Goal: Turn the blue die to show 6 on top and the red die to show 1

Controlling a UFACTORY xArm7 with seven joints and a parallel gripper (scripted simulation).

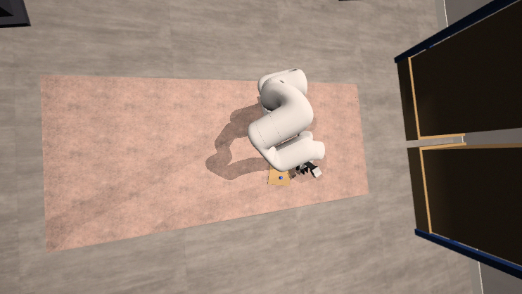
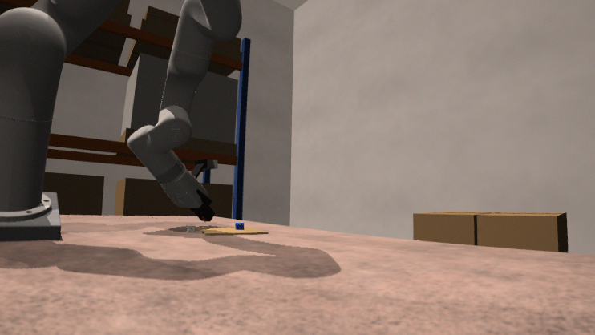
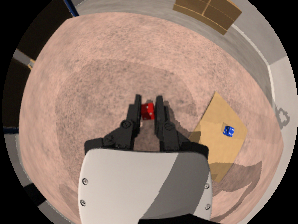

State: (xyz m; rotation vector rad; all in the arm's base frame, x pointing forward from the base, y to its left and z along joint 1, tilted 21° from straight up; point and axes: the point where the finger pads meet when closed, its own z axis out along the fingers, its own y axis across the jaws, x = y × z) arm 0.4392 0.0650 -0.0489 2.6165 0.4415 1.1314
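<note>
Right now the red die is 10 mm below my hand and 10 mm ahead of it. Round my hand: tan mat 150 mm to the right, 40 mm below, 20 mm behind; then blue die 150 mm to the right, 30 mm below; then white die 110 mm to the right, 110 mm behind, 30 mm below.
</note>
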